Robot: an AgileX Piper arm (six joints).
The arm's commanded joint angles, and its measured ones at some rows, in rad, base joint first. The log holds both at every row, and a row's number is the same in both.
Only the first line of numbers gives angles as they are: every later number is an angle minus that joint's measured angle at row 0.
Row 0, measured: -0.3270, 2.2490, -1.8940, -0.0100, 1.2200, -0.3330
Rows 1 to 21, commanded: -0.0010, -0.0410, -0.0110, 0.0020, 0.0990, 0.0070; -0.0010, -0.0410, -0.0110, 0.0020, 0.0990, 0.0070; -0.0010, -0.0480, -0.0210, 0.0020, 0.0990, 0.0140; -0.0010, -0.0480, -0.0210, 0.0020, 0.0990, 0.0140; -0.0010, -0.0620, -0.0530, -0.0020, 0.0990, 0.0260; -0.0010, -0.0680, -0.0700, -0.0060, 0.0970, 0.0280; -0.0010, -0.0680, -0.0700, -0.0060, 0.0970, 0.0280; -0.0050, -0.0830, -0.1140, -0.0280, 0.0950, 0.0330; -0.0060, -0.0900, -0.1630, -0.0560, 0.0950, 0.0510; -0.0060, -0.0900, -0.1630, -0.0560, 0.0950, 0.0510; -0.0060, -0.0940, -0.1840, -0.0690, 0.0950, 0.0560; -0.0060, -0.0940, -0.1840, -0.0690, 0.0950, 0.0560; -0.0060, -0.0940, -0.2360, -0.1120, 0.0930, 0.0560; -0.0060, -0.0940, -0.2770, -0.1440, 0.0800, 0.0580; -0.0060, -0.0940, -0.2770, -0.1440, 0.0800, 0.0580; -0.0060, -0.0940, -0.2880, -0.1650, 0.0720, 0.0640; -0.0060, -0.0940, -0.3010, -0.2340, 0.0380, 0.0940; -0.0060, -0.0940, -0.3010, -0.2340, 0.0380, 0.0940; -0.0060, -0.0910, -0.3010, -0.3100, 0.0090, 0.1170; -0.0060, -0.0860, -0.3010, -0.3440, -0.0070, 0.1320; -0.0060, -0.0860, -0.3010, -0.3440, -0.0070, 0.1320
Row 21, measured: 0.0000, -0.0870, -0.2960, -0.2450, 0.0010, 0.0950
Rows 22 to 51, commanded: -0.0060, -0.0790, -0.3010, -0.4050, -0.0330, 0.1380; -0.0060, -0.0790, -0.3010, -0.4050, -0.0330, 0.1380; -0.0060, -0.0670, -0.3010, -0.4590, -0.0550, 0.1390; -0.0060, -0.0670, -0.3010, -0.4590, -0.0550, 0.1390; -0.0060, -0.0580, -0.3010, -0.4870, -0.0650, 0.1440; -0.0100, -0.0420, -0.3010, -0.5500, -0.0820, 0.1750; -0.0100, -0.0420, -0.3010, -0.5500, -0.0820, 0.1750; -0.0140, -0.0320, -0.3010, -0.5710, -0.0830, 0.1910; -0.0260, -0.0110, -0.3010, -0.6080, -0.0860, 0.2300; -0.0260, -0.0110, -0.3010, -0.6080, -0.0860, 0.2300; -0.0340, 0.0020, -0.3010, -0.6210, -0.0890, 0.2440; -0.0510, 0.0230, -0.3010, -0.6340, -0.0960, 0.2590; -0.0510, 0.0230, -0.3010, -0.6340, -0.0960, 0.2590; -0.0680, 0.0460, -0.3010, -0.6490, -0.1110, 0.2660; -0.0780, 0.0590, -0.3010, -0.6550, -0.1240, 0.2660; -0.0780, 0.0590, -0.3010, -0.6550, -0.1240, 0.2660; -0.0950, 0.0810, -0.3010, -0.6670, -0.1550, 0.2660; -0.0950, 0.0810, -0.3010, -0.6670, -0.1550, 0.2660; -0.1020, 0.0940, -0.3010, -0.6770, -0.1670, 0.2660; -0.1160, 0.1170, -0.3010, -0.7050, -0.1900, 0.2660; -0.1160, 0.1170, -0.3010, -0.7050, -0.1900, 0.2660; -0.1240, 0.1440, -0.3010, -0.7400, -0.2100, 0.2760; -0.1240, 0.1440, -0.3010, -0.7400, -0.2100, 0.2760; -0.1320, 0.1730, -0.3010, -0.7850, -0.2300, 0.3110; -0.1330, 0.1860, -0.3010, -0.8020, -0.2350, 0.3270; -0.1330, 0.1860, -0.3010, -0.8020, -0.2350, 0.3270; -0.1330, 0.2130, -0.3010, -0.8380, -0.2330, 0.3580; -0.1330, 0.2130, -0.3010, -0.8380, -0.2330, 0.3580; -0.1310, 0.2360, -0.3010, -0.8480, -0.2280, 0.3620; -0.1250, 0.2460, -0.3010, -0.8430, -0.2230, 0.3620
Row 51, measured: -0.1280, 0.2200, -0.2990, -0.8220, -0.2240, 0.3450
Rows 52 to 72, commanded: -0.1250, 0.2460, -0.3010, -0.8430, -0.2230, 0.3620; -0.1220, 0.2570, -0.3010, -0.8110, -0.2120, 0.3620; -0.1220, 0.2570, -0.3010, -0.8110, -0.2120, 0.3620; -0.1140, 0.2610, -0.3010, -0.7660, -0.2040, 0.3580; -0.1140, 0.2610, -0.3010, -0.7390, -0.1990, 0.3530; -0.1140, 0.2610, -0.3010, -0.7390, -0.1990, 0.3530; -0.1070, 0.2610, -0.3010, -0.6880, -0.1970, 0.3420; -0.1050, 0.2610, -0.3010, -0.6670, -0.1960, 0.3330; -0.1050, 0.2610, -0.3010, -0.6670, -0.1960, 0.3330; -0.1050, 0.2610, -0.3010, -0.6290, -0.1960, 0.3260; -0.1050, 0.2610, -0.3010, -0.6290, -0.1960, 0.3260; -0.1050, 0.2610, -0.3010, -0.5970, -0.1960, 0.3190; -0.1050, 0.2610, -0.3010, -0.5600, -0.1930, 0.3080; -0.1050, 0.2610, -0.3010, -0.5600, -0.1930, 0.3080; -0.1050, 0.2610, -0.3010, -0.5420, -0.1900, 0.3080; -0.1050, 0.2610, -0.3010, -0.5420, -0.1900, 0.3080; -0.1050, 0.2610, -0.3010, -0.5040, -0.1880, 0.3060; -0.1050, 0.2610, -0.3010, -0.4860, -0.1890, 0.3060; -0.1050, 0.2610, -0.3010, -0.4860, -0.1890, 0.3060; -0.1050, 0.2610, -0.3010, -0.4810, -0.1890, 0.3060; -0.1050, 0.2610, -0.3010, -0.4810, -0.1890, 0.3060
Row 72, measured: -0.1050, 0.2620, -0.2990, -0.5060, -0.1990, 0.3140
